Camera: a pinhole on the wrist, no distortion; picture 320 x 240 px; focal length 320.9 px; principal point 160.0 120.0 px. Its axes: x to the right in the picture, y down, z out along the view. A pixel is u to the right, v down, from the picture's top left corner.
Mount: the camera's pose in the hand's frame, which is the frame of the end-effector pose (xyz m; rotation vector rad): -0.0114 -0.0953 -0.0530 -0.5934 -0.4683 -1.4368
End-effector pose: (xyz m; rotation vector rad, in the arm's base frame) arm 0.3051 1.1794 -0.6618 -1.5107 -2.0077 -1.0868
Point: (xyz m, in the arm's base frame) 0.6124 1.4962 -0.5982
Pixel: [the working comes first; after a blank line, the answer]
In the camera's frame: -0.1378 0.1359 0.5181

75 204
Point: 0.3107 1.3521 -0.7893
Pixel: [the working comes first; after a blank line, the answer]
In the camera's frame: 0.1107 0.0032 0.2554

299 124
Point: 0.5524 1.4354 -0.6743
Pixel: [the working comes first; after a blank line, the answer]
In the camera's frame: -0.0805 0.0623 0.4517

103 164
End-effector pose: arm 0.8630 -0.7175 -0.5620 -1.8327 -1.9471 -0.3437
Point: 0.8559 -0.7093 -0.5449
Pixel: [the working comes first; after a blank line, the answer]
In the camera's frame: -0.0379 0.0257 0.0897

25 212
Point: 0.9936 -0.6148 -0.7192
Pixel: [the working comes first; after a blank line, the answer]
In the camera's frame: -0.0552 0.0114 0.3301

106 131
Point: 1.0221 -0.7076 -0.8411
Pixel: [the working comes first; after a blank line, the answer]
In the camera's frame: -0.0571 -0.1326 0.3896

113 11
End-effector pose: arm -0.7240 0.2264 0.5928 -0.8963 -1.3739 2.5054
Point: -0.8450 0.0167 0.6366
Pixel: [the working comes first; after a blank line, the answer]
In the camera's frame: 0.0583 -0.0146 0.3265

217 106
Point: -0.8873 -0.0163 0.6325
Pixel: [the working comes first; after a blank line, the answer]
In the camera's frame: 0.0770 0.0044 0.3732

226 124
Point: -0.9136 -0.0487 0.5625
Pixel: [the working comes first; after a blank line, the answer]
In the camera's frame: 0.0318 0.0444 0.4279

184 153
